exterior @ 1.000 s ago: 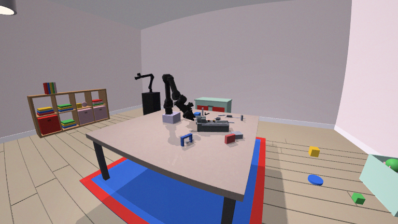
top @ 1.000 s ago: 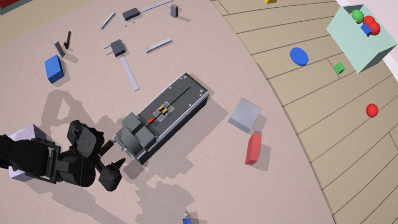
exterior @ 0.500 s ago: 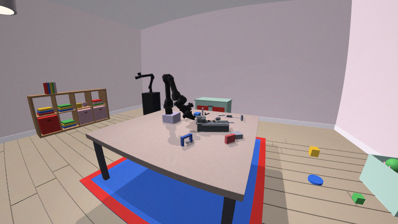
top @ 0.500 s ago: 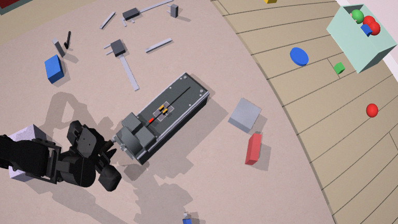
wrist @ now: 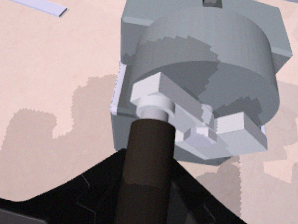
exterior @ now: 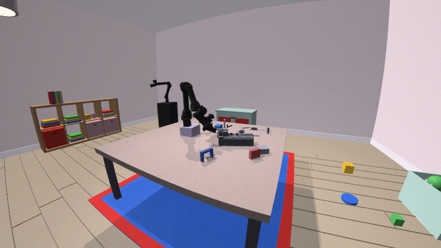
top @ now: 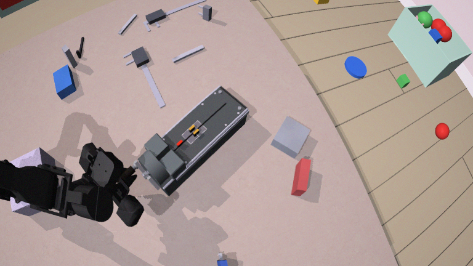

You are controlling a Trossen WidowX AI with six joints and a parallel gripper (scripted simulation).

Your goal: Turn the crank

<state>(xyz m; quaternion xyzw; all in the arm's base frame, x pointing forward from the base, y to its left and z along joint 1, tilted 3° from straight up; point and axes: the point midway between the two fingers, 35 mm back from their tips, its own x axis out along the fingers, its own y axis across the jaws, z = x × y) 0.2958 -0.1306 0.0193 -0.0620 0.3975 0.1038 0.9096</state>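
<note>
Now: the red pointer 12 cm ahead of my gripper tip and 1 cm to the left of it. The rest, counted from my gripper tip: dark brown crank handle (2 cm behind, 2 cm above); then red block (32 cm ahead, 19 cm to the right, 6 cm below); then grey block (36 cm ahead, 9 cm to the right, 7 cm below).
</note>
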